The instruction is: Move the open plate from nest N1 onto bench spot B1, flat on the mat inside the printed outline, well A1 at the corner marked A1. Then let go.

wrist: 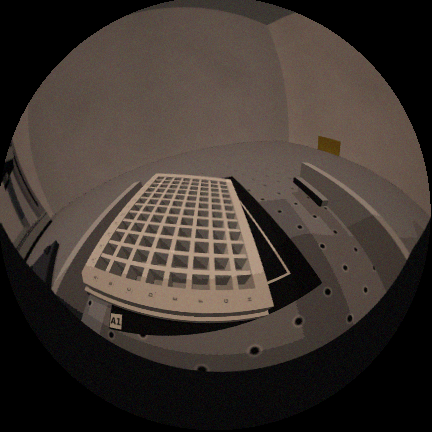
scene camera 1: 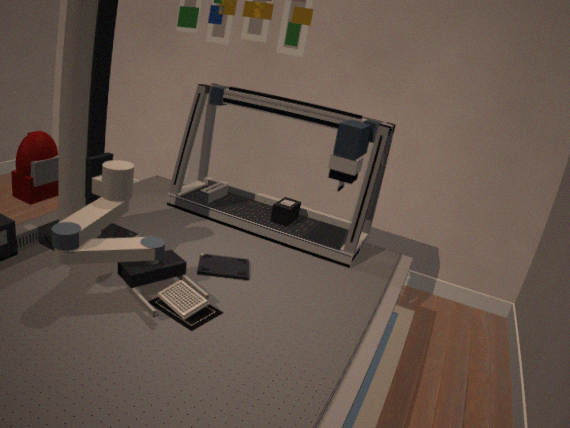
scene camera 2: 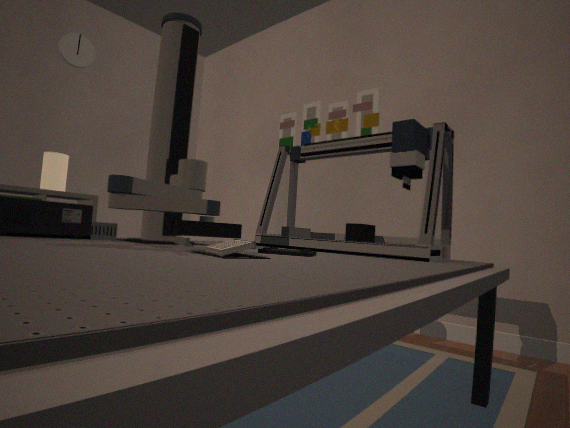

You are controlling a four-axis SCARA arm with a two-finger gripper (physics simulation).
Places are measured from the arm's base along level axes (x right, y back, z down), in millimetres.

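Pixels of known places: gripper, fingertip midpoint: [wrist: 221, 176] [scene camera 1: 181, 306] [scene camera 2: 222, 243].
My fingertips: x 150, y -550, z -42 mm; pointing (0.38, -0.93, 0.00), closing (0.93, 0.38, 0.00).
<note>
Ahead of a thing's pixels: the offset from my fingertips to its top centre. "spot": to the spot under its first point. Level surfaces: height alone.
The open white plate @[dx -42, dy +26, dz -9 mm] [scene camera 1: 183, 298] [scene camera 2: 230, 247] [wrist: 182, 240] lies skewed over the black mat @[dz +28 mm] [scene camera 1: 192, 325] [scene camera 2: 256, 257] [wrist: 301, 283]. It looks tilted, its side by the finger at left in the wrist view higher; what holds that side up is hidden. The printed outline shows beyond the plate's right edge in the wrist view. The A1 label @[spot: dx -106, dy +79, dz +27 mm] [wrist: 115, 321] shows by the plate's near left corner. My gripper [scene camera 1: 181, 304] [wrist: 221, 176] is open, its fingers on both sides of the plate. The plate is close to the left finger; a wide gap separates it from the right one.
A dark flat tray @[dx -303, dy +44, dz +12 mm] [scene camera 1: 224, 266] lies beside the mat, towards the gantry. The gantry frame @[spot: dx -774, dy +76, dz -458 mm] [scene camera 1: 295, 106] [scene camera 2: 345, 145] stands behind, with a black block @[spot: dx -665, dy +0, dz -74 mm] [scene camera 1: 285, 212] [scene camera 2: 360, 232] on its deck. The arm's column [scene camera 1: 75, 110] [scene camera 2: 165, 105] stands at the left. I cannot tell which thing is N1.
</note>
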